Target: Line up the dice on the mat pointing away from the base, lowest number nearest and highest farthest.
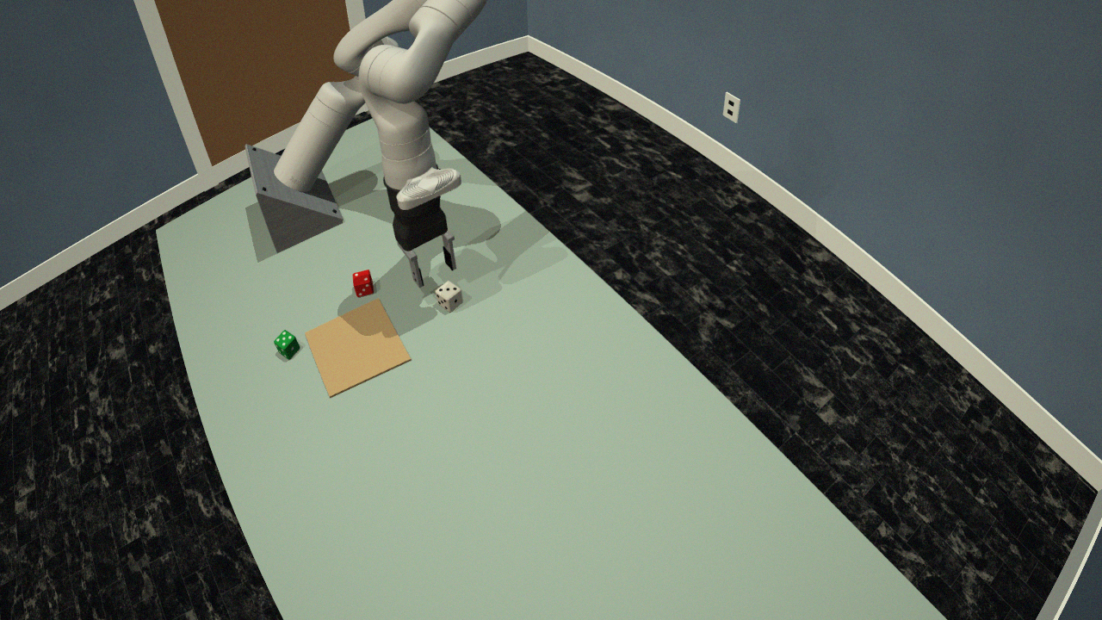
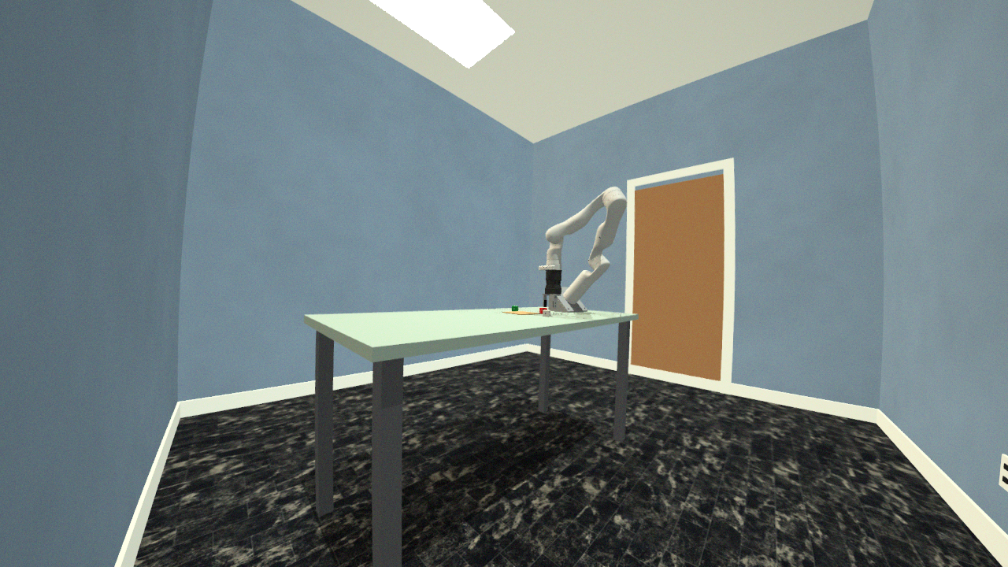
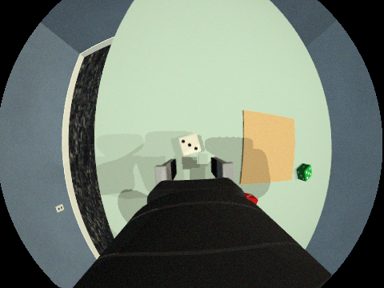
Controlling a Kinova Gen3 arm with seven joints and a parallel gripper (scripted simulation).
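Now: the white die 40 mm below my hand, 30 mm ahead of it and 10 mm to the left of it. Round my hand: green die 270 mm to the right, 40 mm below, 10 mm behind; then tan mat 160 mm to the right, 60 mm below, 40 mm ahead; then red die 110 mm to the right, 70 mm behind, 40 mm below.
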